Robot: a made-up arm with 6 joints.
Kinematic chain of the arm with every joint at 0, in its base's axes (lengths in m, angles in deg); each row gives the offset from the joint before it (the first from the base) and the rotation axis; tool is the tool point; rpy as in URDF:
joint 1: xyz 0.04 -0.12 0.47 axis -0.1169 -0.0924 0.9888
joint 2: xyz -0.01 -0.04 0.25 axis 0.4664 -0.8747 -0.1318
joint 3: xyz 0 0.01 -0.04 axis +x
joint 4: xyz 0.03 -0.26 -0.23 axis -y
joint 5: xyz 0 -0.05 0.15 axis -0.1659 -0.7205 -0.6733
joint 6: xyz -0.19 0.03 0 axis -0.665 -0.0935 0.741
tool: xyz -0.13 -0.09 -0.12 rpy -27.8 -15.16 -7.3
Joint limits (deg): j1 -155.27..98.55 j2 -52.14..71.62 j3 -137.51..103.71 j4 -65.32..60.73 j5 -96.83..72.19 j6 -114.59..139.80
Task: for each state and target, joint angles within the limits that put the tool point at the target. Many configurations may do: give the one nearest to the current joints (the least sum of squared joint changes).
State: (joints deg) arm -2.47 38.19 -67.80 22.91 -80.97 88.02
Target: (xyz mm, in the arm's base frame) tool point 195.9 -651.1 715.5
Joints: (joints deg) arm 20.60 45.68 -27.64 10.87 -86.26 66.98
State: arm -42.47 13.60 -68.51 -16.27 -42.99 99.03
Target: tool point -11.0 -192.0 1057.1
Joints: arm -41.32 16.01 -86.37 0.80 -33.40 130.46
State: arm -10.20 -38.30 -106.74 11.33 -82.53 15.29
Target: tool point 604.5 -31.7 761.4
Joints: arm -51.98 -52.14 -137.51 -21.69 -96.83 27.15
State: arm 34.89 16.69 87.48 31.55 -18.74 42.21
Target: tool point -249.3 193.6 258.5
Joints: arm 34.68 21.22 103.39 37.40 -12.40 37.27
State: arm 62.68 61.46 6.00 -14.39 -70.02 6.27
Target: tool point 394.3 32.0 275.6
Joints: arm 75.13 71.62 27.26 -4.86 -53.30 2.09
